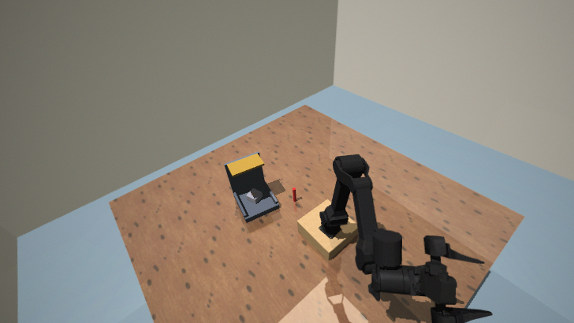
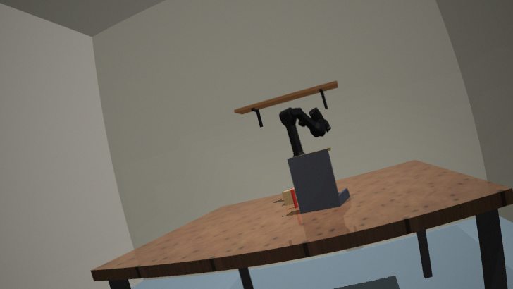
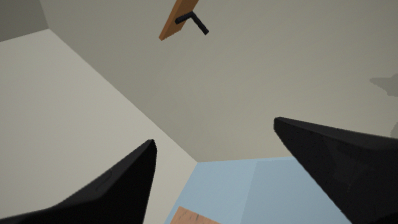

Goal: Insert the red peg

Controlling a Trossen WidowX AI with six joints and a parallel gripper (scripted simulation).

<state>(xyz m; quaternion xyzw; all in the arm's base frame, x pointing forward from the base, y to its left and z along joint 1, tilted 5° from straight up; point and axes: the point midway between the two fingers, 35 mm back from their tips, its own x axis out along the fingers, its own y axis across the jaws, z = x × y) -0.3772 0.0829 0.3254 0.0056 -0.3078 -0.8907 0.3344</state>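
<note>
My gripper tip is now 660 mm short of the red peg, 330 mm above it and 80 mm to the left of it. Also, from my gripper tip: back wall 860 mm ahead, 260 mm below, 30 mm to the left; then yellow roof 820 mm ahead, 160 mm below, 40 mm to the left.
</note>
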